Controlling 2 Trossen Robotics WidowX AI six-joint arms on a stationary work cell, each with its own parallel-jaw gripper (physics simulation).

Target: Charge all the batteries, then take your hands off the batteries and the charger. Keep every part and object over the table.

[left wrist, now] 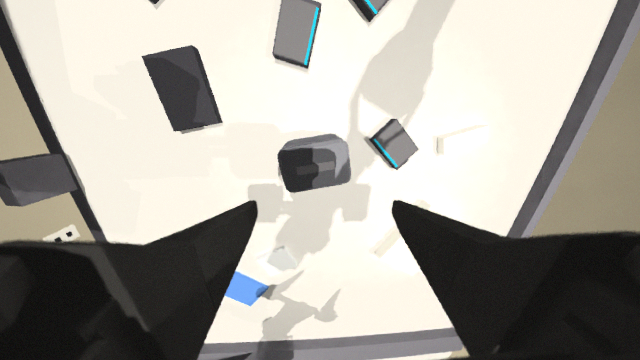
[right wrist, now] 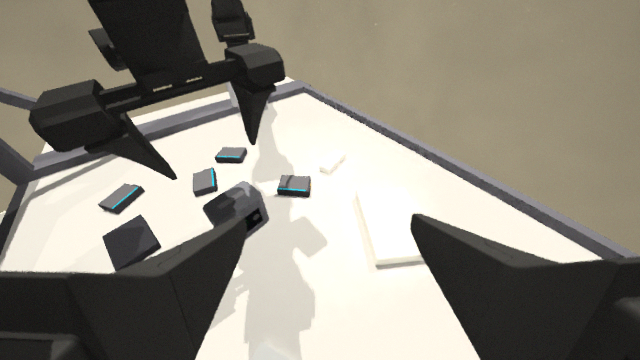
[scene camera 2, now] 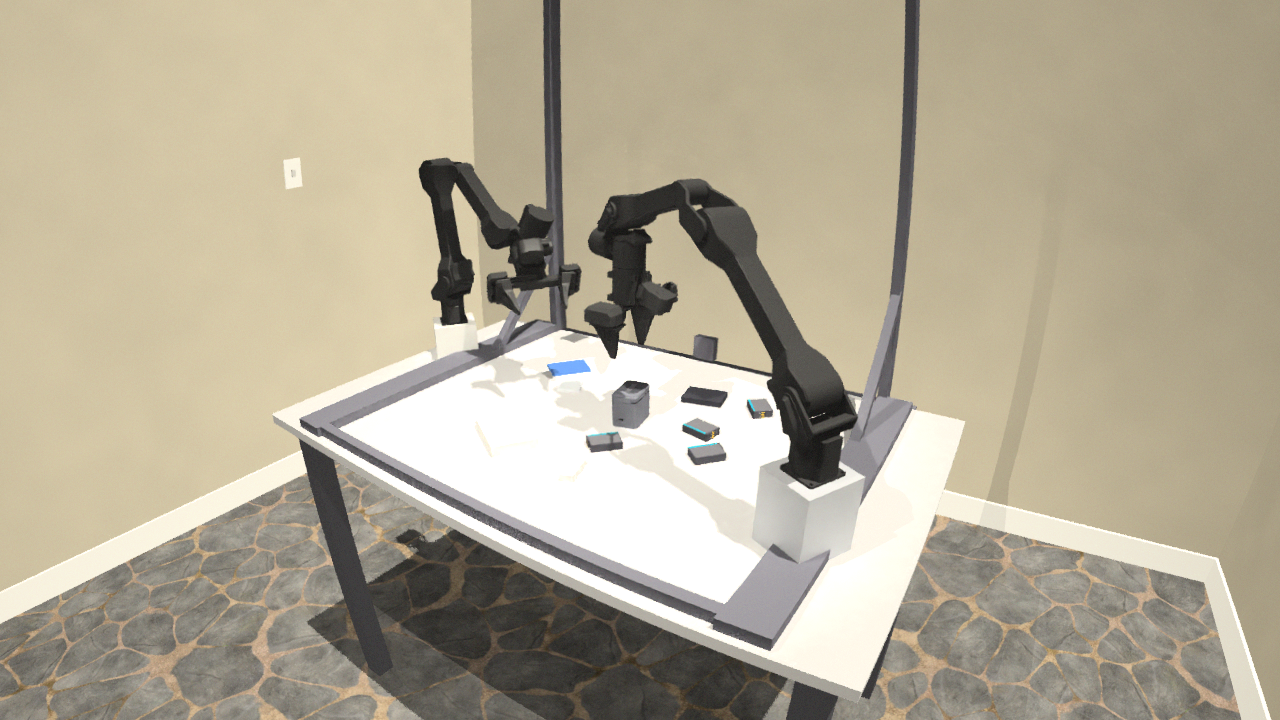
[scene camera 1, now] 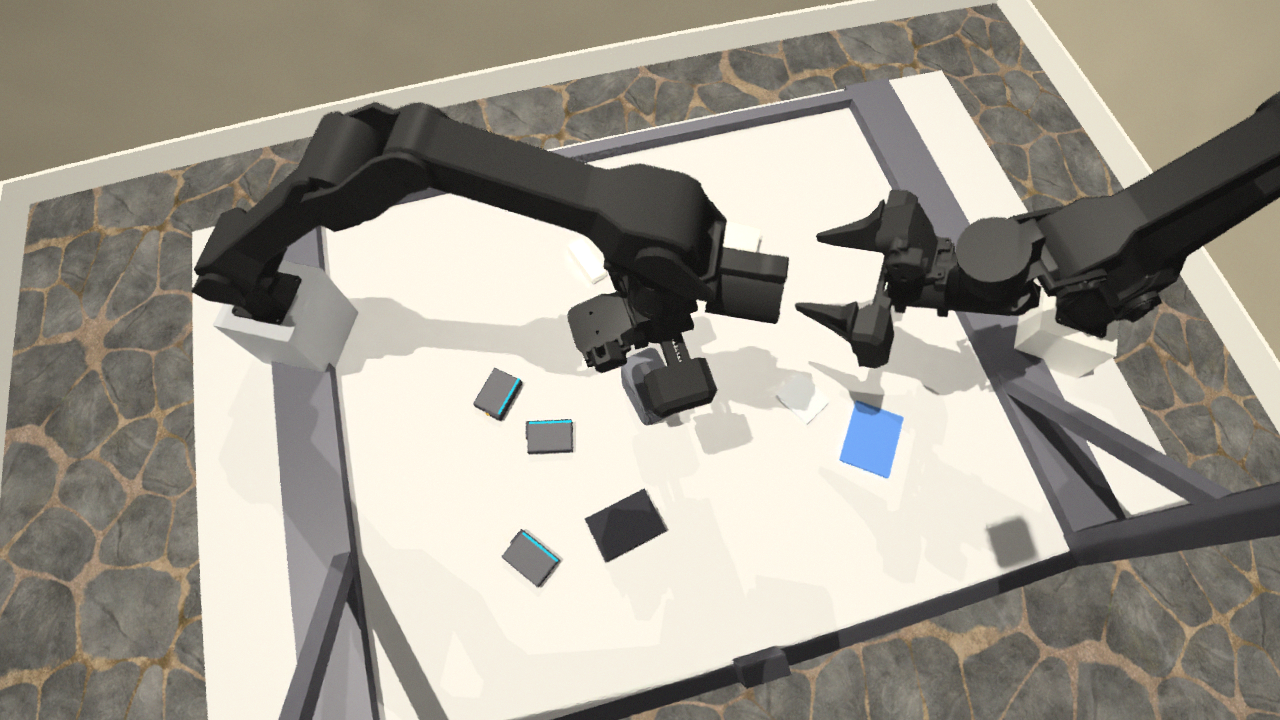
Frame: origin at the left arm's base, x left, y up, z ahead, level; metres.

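Seen in the pictures: left gripper, fingertip midpoint: (left wrist: 325, 206) (right wrist: 216, 159) (scene camera 2: 627, 351) (scene camera 1: 654, 350); right gripper, fingertip midpoint: (right wrist: 328, 223) (scene camera 2: 542, 310) (scene camera 1: 806, 271); left arm's base, link origin: (scene camera 2: 812, 471) (scene camera 1: 267, 296); right arm's base, link origin: (scene camera 2: 453, 320) (scene camera 1: 1081, 309).
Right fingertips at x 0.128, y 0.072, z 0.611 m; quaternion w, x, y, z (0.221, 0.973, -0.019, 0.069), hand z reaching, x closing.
Offsets run from my right fingertips to a thing's top centre.
Several dark batteries with cyan stripes {dx -0.153, dy -0.176, dz -0.336 m} (scene camera 1: 497, 394) {dx -0.193, dy -0.176, dz -0.257 m} (scene camera 1: 549, 437) {dx -0.340, dy -0.176, dz -0.240 m} (scene camera 1: 530, 557) lie apart on the table; another battery {dx -0.020, dy -0.176, dz -0.214 m} (scene camera 2: 604, 441) (left wrist: 395, 144) (right wrist: 294, 185) lies near the charger and is hidden by the left arm in scene camera 1. The grey charger {dx -0.109, dy -0.126, dz -0.146 m} (scene camera 1: 640, 394) (scene camera 2: 631, 404) (left wrist: 315, 164) (right wrist: 235, 202) stands upright near mid-table, its front panel partly behind a right finger in the right wrist view. My left gripper (scene camera 1: 642, 358) (scene camera 2: 626, 349) (left wrist: 325, 206) (right wrist: 216, 159) is open, empty, pointing down above the charger's area. My right gripper (scene camera 1: 808, 272) (scene camera 2: 541, 309) (right wrist: 328, 223) is open and empty, raised and apart from the charger.
A black flat box {dx -0.279, dy -0.179, dz -0.139 m} (scene camera 1: 626, 525) (scene camera 2: 704, 395) (left wrist: 182, 89) (right wrist: 131, 242) lies beside the batteries. A blue slab {dx -0.107, dy -0.185, dz +0.145 m} (scene camera 1: 871, 438) (scene camera 2: 569, 368) (left wrist: 246, 289) and a pale piece {dx -0.072, dy -0.183, dz +0.050 m} (scene camera 1: 802, 396) (left wrist: 281, 258) lie near the right arm. A white slab {dx +0.123, dy -0.171, dz -0.105 m} (right wrist: 390, 230) and a small white block {dx +0.064, dy -0.178, dz -0.271 m} (scene camera 1: 588, 259) (right wrist: 332, 161) also lie there.
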